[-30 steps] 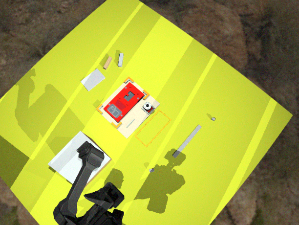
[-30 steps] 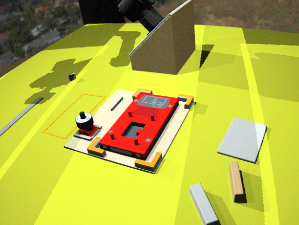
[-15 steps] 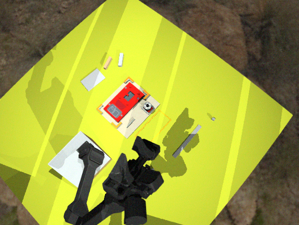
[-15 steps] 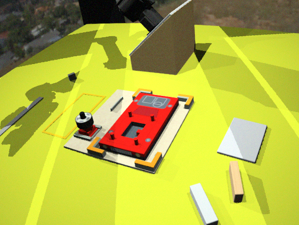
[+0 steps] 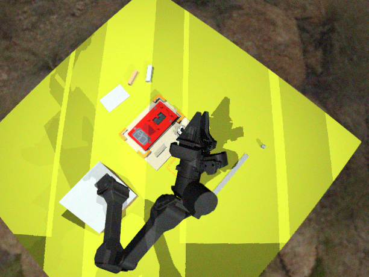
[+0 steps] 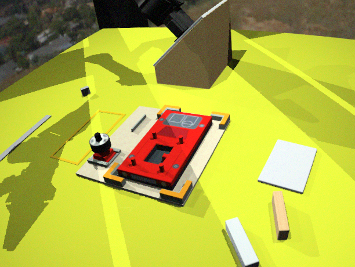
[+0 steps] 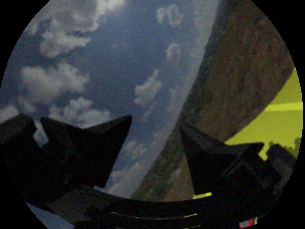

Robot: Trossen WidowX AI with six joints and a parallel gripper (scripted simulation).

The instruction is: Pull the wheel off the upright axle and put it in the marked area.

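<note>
Now: the wheel 530 mm below my gripper tip, 150 mm to the left of it and 40 mm ahead of it. From my gripper tip the other things lie so: grey bar: 560 mm below, 460 mm to the left, 130 mm ahead; grey plate: 570 mm below, 480 mm to the left, 60 mm behind; long grey strip: 570 mm below, 120 mm to the right, 50 mm ahead.
</note>
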